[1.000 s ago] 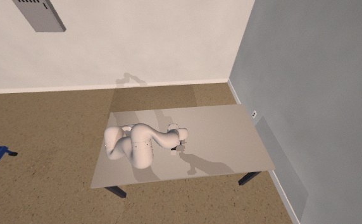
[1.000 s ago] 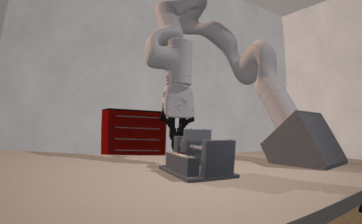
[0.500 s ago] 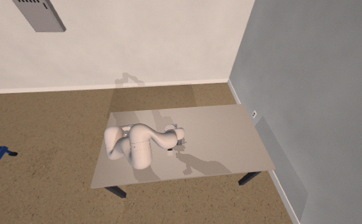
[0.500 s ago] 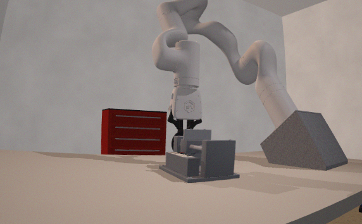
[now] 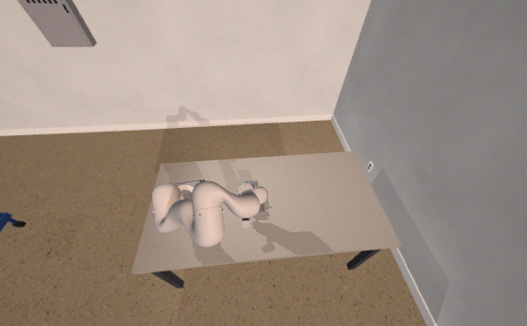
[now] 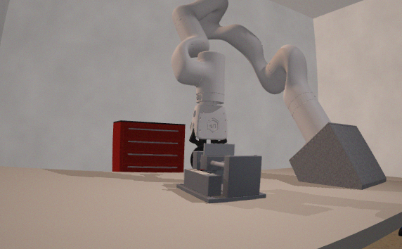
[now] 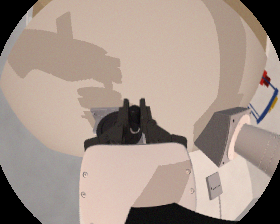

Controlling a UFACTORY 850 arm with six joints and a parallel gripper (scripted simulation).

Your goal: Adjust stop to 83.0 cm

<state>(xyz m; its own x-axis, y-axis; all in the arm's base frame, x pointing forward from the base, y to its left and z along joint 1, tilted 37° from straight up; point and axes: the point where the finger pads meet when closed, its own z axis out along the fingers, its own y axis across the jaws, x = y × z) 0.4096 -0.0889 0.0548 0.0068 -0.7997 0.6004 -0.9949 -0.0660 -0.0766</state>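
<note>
Right now the handwheel is 2 cm to the left of my hand and 1 cm ahead of it.
</note>
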